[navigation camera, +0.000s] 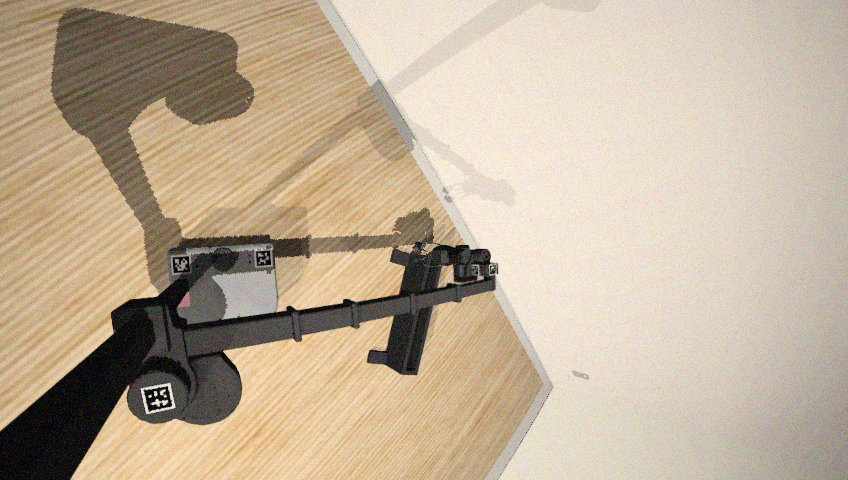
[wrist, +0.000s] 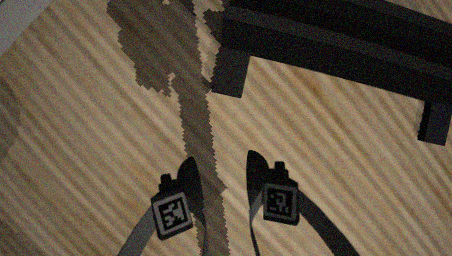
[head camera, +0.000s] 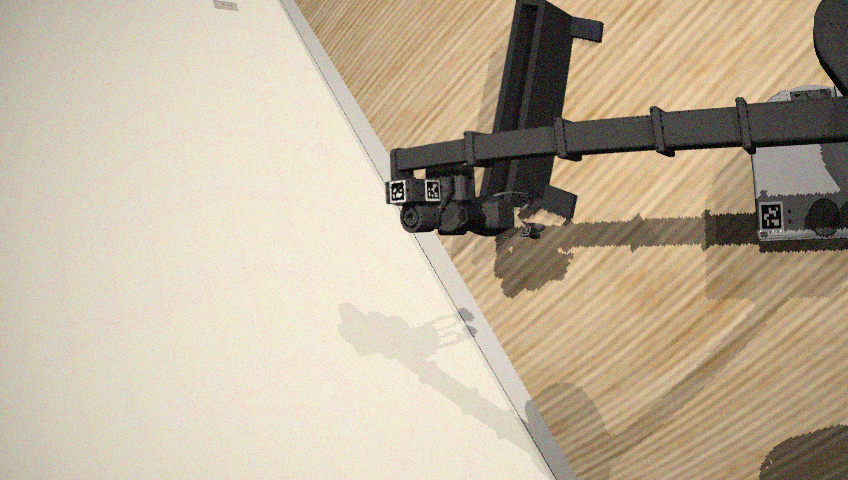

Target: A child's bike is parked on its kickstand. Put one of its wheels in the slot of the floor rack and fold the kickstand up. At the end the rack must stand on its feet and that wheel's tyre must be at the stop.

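Where they show: gripper, fingertip midpoint: [navigation camera: 415, 253] [wrist: 223, 173] [head camera: 539, 215]; robot's base, origin of the base link: [navigation camera: 223, 258] [head camera: 822, 215].
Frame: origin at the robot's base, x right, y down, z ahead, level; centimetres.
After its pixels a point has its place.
Observation:
The black floor rack [head camera: 544, 65] @[x 69.8, y -12.2, z -38.6 cm] [navigation camera: 404, 333] @[x 69.7, y -11.7, z -38.7 cm] [wrist: 325, 55] @[x 76.1, y -11.2, z -21.0 cm] stands on the wood floor with its long slot facing up. Two of its feet show on the side towards the robot's base. The arm crosses above it in the head and navigation views. My gripper [head camera: 528, 215] @[x 64.3, y -31.2, z -2.2 cm] [navigation camera: 420, 252] @[x 64.3, y -31.2, z -2.2 cm] [wrist: 223, 173] @[x 64.3, y -31.2, z -2.2 cm] is open, with a gap between its fingertips and bare floor showing through it in the wrist view. It hangs by the rack's near end in the head view, apart from the rack in the wrist view. The bike, its wheels and its kickstand do not show in these views.
The telescoping arm [head camera: 618, 133] @[x 29.3, y -67.1, z -10.3 cm] [navigation camera: 324, 319] @[x 17.0, y -67.3, z -10.0 cm] reaches out from the mast beside the robot's base [head camera: 788, 169] @[x 7.9, y -16.0, z -9.4 cm] [navigation camera: 252, 291] @[x 8.4, y -16.0, z -10.8 cm]. A grey skirting [head camera: 333, 77] @[x 158.5, y -4.3, z -56.0 cm] [navigation camera: 521, 339] @[x 169.8, y -2.5, z -71.8 cm] runs along the foot of the pale wall [head camera: 178, 237] @[x 121.6, y -81.1, z -1.7 cm] [navigation camera: 684, 237] @[x 120.5, y -108.2, z -0.2 cm], close behind the wrist. Shadows lie on floor and wall.

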